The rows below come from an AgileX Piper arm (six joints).
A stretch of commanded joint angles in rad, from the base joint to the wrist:
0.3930 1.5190 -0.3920 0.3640 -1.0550 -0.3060
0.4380 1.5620 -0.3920 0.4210 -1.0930 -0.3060
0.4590 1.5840 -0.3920 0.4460 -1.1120 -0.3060
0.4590 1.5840 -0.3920 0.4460 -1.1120 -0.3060
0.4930 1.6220 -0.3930 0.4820 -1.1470 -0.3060
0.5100 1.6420 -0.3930 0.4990 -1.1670 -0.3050
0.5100 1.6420 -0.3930 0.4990 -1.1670 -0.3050
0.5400 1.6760 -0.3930 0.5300 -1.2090 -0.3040
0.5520 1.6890 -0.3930 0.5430 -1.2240 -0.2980
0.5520 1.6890 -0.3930 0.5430 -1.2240 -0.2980
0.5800 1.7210 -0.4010 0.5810 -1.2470 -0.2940
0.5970 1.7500 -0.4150 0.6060 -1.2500 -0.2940
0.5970 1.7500 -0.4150 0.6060 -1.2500 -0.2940
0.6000 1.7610 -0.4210 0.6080 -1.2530 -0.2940
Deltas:
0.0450 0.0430 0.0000 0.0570 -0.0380 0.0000
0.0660 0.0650 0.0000 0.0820 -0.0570 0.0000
0.0660 0.0650 0.0000 0.0820 -0.0570 0.0000
0.1000 0.1030 -0.0010 0.1180 -0.0920 0.0000
0.1170 0.1230 -0.0010 0.1350 -0.1120 0.0010
0.1170 0.1230 -0.0010 0.1350 -0.1120 0.0010
0.1470 0.1570 -0.0010 0.1660 -0.1540 0.0020
0.1590 0.1700 -0.0010 0.1790 -0.1690 0.0080
0.1590 0.1700 -0.0010 0.1790 -0.1690 0.0080
0.1870 0.2020 -0.0090 0.2170 -0.1920 0.0120
0.2040 0.2310 -0.0230 0.2420 -0.1950 0.0120
0.2040 0.2310 -0.0230 0.2420 -0.1950 0.0120
0.2070 0.2420 -0.0290 0.2440 -0.1980 0.0120

